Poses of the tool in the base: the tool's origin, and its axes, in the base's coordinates. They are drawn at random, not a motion.
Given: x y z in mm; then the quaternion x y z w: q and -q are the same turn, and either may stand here.
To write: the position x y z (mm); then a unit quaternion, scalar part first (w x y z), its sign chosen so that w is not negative. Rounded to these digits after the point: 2 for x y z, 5 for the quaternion.
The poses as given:
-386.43 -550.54 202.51 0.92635 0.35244 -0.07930 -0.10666
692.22 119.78 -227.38 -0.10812 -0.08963 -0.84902 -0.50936
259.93 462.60 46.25 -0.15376 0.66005 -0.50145 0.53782
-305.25 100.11 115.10 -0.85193 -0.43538 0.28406 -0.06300
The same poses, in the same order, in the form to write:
-386.43 -550.54 202.51 0.10666 -0.92635 -0.35244 0.07930
692.22 119.78 -227.38 0.50936 0.10812 0.08963 0.84902
259.93 462.60 46.25 0.53782 -0.15376 0.66005 -0.50145
-305.25 100.11 115.10 0.06300 0.85193 0.43538 -0.28406

